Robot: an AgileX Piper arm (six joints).
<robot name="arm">
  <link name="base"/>
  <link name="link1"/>
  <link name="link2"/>
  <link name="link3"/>
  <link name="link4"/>
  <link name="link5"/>
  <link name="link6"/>
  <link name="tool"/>
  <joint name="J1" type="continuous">
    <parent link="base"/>
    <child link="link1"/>
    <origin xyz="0 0 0.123"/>
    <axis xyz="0 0 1"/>
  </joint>
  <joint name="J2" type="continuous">
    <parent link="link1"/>
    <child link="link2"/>
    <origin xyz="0 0 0"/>
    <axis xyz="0 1 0"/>
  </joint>
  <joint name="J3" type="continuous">
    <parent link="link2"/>
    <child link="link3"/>
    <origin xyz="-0.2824 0 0.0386"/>
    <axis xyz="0 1 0"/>
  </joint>
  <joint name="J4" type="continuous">
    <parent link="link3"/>
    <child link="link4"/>
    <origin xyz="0.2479 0 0.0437"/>
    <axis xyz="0.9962 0 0.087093"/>
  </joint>
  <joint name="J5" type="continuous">
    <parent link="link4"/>
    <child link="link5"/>
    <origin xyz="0 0 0"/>
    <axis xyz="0 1 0"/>
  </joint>
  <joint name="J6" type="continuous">
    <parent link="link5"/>
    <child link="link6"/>
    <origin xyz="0.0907 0 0.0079"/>
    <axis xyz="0.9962 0 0.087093"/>
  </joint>
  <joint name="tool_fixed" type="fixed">
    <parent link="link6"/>
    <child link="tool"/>
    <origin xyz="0 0 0" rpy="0 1.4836 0"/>
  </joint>
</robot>
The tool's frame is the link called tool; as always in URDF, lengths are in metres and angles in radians. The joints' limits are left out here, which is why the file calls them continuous.
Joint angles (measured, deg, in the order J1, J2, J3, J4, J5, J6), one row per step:
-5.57 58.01 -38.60 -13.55 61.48 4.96
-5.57 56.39 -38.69 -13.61 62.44 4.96
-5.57 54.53 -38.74 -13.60 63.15 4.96
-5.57 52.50 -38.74 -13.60 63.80 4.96
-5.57 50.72 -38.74 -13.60 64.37 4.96
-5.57 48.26 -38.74 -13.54 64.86 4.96
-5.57 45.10 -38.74 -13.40 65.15 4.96
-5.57 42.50 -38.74 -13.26 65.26 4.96
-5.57 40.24 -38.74 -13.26 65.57 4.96
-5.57 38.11 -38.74 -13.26 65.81 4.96
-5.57 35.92 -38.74 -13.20 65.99 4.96
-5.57 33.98 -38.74 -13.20 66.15 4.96
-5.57 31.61 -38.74 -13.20 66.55 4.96
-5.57 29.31 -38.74 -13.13 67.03 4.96
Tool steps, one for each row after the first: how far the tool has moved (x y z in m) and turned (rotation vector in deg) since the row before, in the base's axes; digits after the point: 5 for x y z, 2 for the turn. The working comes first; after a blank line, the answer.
Tool pose at each row, in the base's axes (x y z in m, rotation vector in deg; the steps are taken from these numbers as rounded here):
0.15163 -0.03362 0.25565 7.94 164.84 -18.48
0.14654 -0.03338 0.26002 8.29 164.05 -18.66
0.14105 -0.03295 0.26472 8.65 162.83 -18.69
0.13498 -0.03247 0.26942 9.00 161.43 -18.72
0.12952 -0.03203 0.27334 9.30 160.20 -18.74
0.12226 -0.03131 0.27858 9.67 158.21 -18.63
0.11313 -0.03027 0.28499 10.06 155.34 -18.36
0.10556 -0.02935 0.28994 10.35 152.86 -18.08
0.09848 -0.02871 0.29384 10.60 150.90 -18.01
0.09176 -0.02809 0.29728 10.82 148.99 -17.94
0.08483 -0.02736 0.30058 11.04 146.98 -17.78
0.07858 -0.02677 0.30329 11.21 145.19 -17.70
0.07057 -0.02605 0.30611 11.47 143.21 -17.62
0.06261 -0.02524 0.30840 11.74 141.38 -17.44

-0.00509 0.00024 0.00437 -0.19 -0.77 -0.20
-0.00549 0.00043 0.00470 -0.14 -1.21 -0.17
-0.00607 0.00048 0.00470 -0.16 -1.39 -0.15
-0.00546 0.00044 0.00392 -0.14 -1.22 -0.13
-0.00726 0.00072 0.00524 -0.14 -1.99 -0.12
-0.00913 0.00104 0.00641 -0.15 -2.88 -0.07
-0.00757 0.00092 0.00495 -0.10 -2.49 -0.03
-0.00708 0.00064 0.00390 -0.18 -1.95 -0.07
-0.00672 0.00062 0.00344 -0.18 -1.90 -0.06
-0.00693 0.00073 0.00330 -0.13 -2.01 -0.04
-0.00625 0.00059 0.00271 -0.17 -1.78 -0.03
-0.00801 0.00072 0.00282 -0.18 -1.97 -0.09
-0.00796 0.00081 0.00229 -0.08 -1.83 -0.09

